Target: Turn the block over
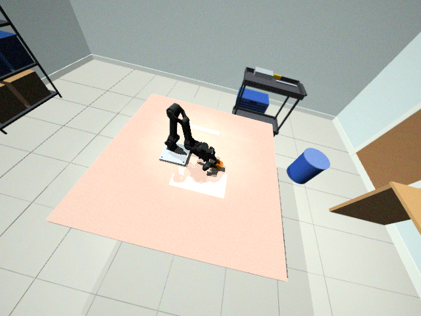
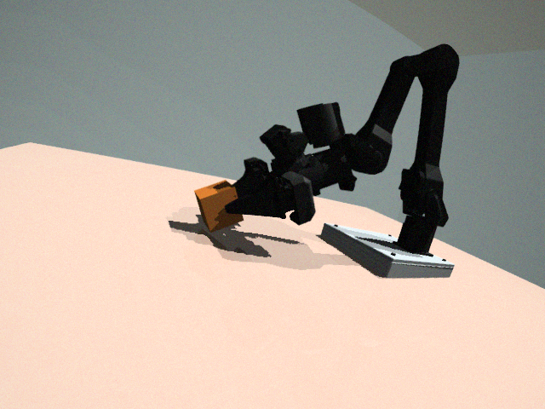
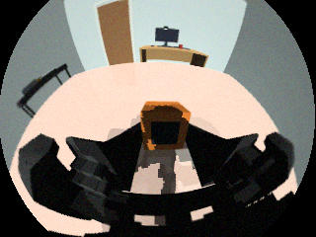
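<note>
My gripper tip is 1 cm past the orange block.
</note>
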